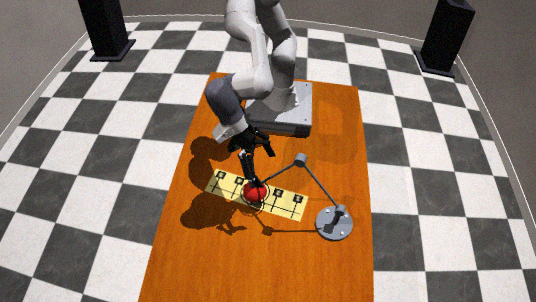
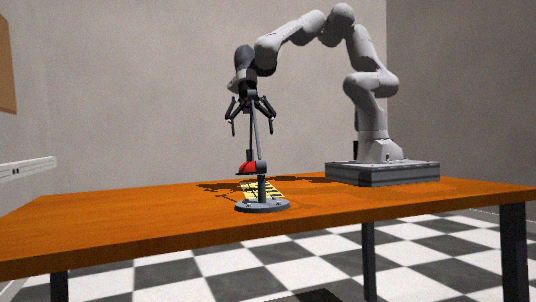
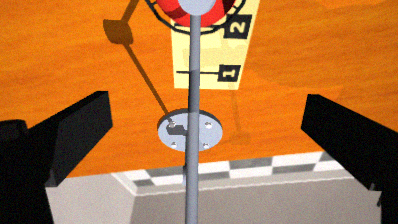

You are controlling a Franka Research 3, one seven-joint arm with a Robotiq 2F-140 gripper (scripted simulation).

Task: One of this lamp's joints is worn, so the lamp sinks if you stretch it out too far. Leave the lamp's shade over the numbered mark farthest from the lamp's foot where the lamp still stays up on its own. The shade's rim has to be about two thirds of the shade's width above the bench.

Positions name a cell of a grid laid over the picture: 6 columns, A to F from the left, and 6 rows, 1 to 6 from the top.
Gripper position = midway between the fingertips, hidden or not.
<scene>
My gripper shows in image 1 (C4), in image 2 (C3) and in image 3 (D3).
</scene>
